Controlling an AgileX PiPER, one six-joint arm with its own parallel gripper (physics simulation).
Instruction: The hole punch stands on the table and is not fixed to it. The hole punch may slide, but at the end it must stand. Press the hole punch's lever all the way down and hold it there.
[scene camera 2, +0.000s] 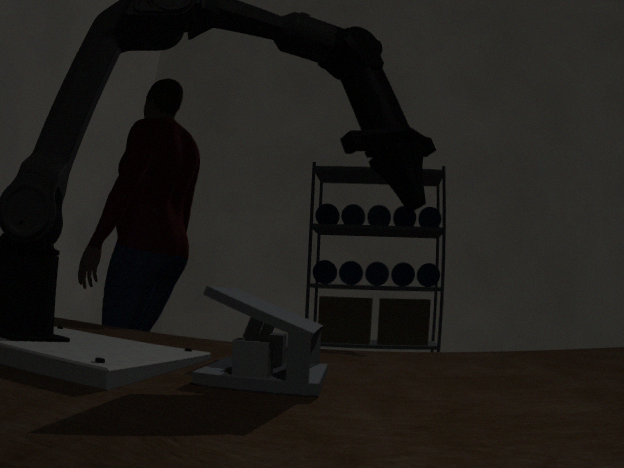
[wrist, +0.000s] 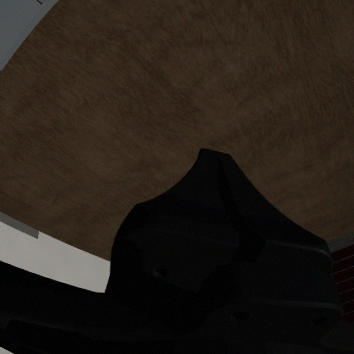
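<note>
The grey hole punch stands upright on the table in the scene view. Its lever is raised and slants up to the left from the post at the right end, with its free end towards the robot's base. My gripper is shut, with its fingertips together and nothing between them. It points down, high above the table and to the right of the hole punch, well apart from the lever. In the wrist view the table lies beyond the fingertips.
A light base plate with small dark bolts lies under the arm's base, left of the hole punch. A pale grey-blue surface shows in the wrist view's upper left corner; I cannot tell which thing it is. A person and a shelf rack are behind the table.
</note>
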